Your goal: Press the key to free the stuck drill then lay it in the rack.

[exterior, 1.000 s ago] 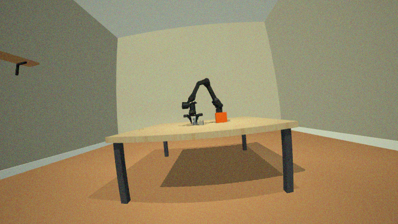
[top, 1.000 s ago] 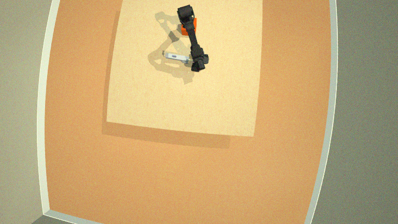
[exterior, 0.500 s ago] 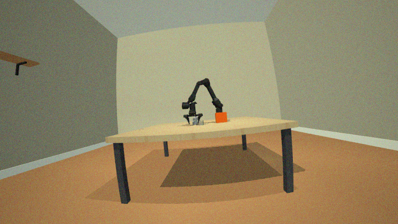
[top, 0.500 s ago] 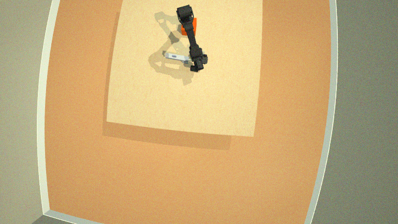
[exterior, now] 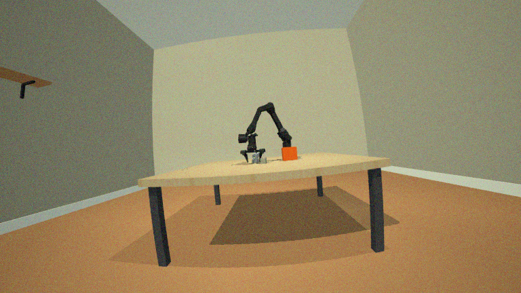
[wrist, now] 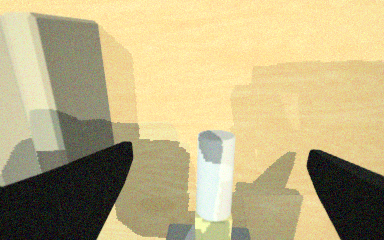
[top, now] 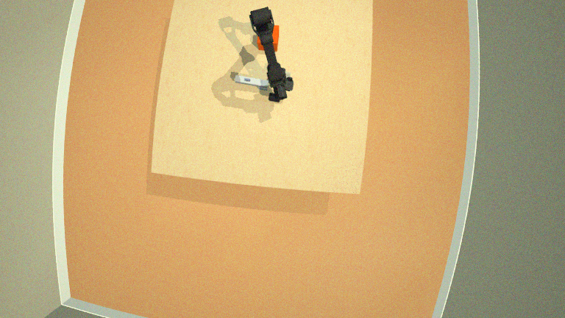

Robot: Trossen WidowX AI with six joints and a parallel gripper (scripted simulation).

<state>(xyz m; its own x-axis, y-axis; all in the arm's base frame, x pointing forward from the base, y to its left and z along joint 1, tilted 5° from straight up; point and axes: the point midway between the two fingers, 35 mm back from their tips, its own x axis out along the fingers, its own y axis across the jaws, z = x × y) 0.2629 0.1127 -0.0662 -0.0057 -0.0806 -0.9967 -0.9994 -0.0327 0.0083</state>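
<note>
Now: gripper tip 80 mm past the grey block, 20 mm to the right of it and 10 mm below it. Also, from my gripper tip: bluish-purple key (170 mm to the right, 40 mm above).
</note>
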